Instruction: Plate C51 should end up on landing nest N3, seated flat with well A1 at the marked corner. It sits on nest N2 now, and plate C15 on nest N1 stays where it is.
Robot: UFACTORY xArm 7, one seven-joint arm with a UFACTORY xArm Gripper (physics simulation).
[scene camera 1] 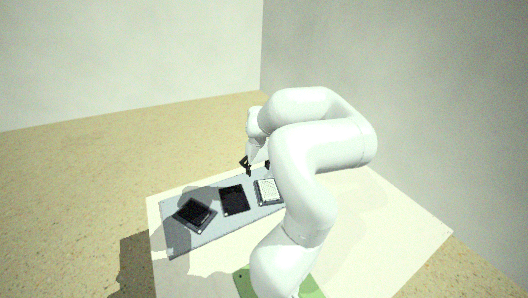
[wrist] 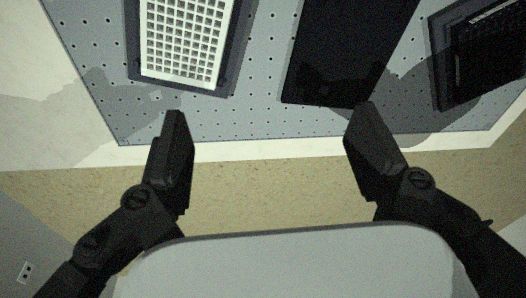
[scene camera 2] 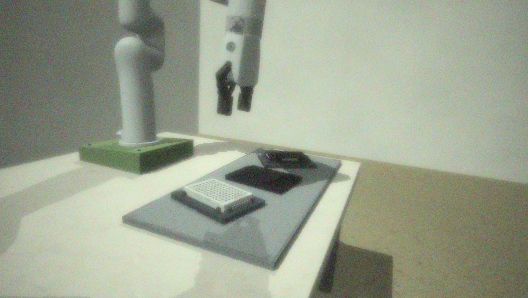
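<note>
A white plate with a grid of wells [scene camera 1: 269, 190] [scene camera 2: 218, 193] [wrist: 184, 42] sits in a dark nest [wrist: 133, 50] at one end of the board. A flat black rectangular piece [scene camera 1: 234, 200] [scene camera 2: 262, 178] [wrist: 345, 50] lies in the middle; no plate can be made out on it. A black plate [scene camera 1: 194, 211] [wrist: 492, 55] sits in a turned dark nest [wrist: 436, 70] at the other end. The labels C51, C15 and N1 to N3 cannot be read. My gripper [scene camera 1: 258, 170] [scene camera 2: 234, 111] [wrist: 270, 124] is open and empty, above the board.
The grey perforated board [scene camera 1: 175, 240] [scene camera 2: 165, 220] [wrist: 260, 120] lies on a pale table [scene camera 1: 400, 230] [scene camera 2: 75, 240]. The arm's green base [scene camera 1: 243, 282] [scene camera 2: 135, 156] stands on the table. In scene camera 1 the arm hides part of the board's right end.
</note>
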